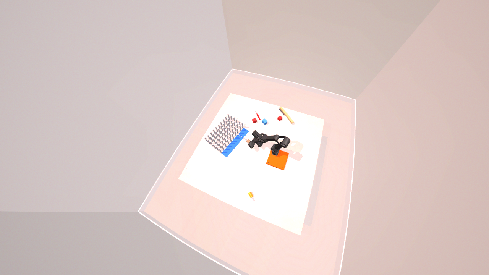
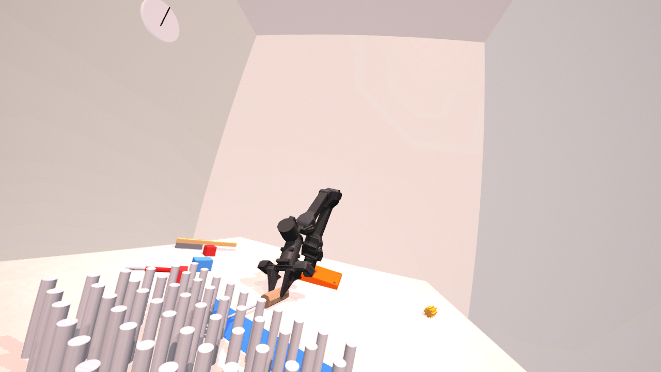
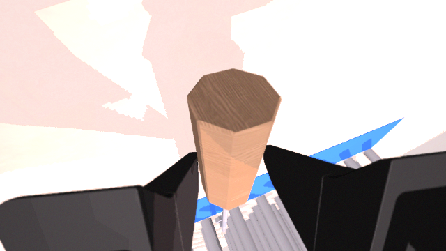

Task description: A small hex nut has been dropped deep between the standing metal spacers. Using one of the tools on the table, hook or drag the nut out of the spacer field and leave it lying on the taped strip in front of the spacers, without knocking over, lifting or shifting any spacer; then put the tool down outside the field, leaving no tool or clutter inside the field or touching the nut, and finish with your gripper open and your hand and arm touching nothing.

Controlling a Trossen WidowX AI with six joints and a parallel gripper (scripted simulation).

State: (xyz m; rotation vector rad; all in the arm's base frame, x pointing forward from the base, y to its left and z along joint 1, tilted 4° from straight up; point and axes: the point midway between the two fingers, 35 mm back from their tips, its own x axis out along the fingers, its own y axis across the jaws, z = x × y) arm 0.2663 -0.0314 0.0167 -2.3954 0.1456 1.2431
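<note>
Right now my gripper tip is 100 mm short of the hook tool, 30 mm to the left of it and 10 mm above it. Round my gripper tip: blue block (70 mm behind, 320 mm to the right); blue taped strip (170 mm ahead, 40 mm to the left, 20 mm below); red-handled tool (60 mm ahead, 410 mm to the right, 10 mm below).
</note>
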